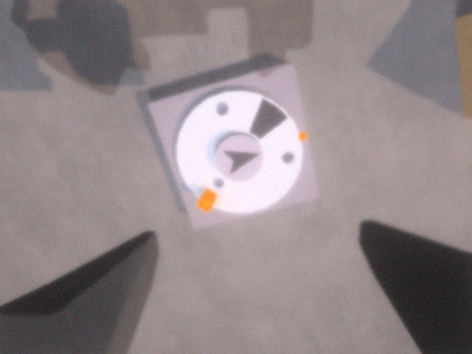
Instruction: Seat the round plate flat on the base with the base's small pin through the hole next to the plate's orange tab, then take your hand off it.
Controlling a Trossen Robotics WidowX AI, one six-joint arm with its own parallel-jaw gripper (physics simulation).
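Frame: origin at the arm's base, x ahead, y left, z up, level; metres.
Where they show: gripper, fingertip midpoint: (258,236).
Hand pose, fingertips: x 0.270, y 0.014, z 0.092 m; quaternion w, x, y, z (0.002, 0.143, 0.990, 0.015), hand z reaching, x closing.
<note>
Things, the pixels of their top centre, and the offset from my fingertips. "spot": a spot on its surface instead. Level surfaces: height alone.
- white round plate, top centre: (238,161) dx +0.006, dy +0.002, dz -0.121 m
- square pale base, surface spot: (305,185) spot: dx -0.043, dy +0.051, dz -0.145 m
- plate's orange tab, top centre: (206,203) dx +0.044, dy +0.028, dz -0.121 m
- small hole, surface spot: (218,183) spot: dx +0.032, dy +0.023, dz -0.145 m
- small orange mark, surface spot: (302,136) spot: dx -0.052, dy +0.006, dz -0.144 m
- grey table, surface height: dz -0.169 m
A white round plate (255,192) lies on the square pale base (305,185), around the base's raised round centre with a dark arrow mark. The plate's orange tab (207,200) is at its lower left, and a small hole (218,183) sits right beside the tab. The plate also has two larger round holes and a dark wedge-shaped area at its upper right. I cannot tell whether a pin stands in the small hole, or whether the plate is fully flat. My gripper (258,236) is open and empty, its two dark fingers spread wide, apart from the plate.
A small orange mark (302,136) is at the plate's right edge. The base has dark raised walls along its upper and left sides. Dark and brownish shadows fall on the grey table (250,300) behind the base. A tan strip (465,65) shows at the upper right edge.
</note>
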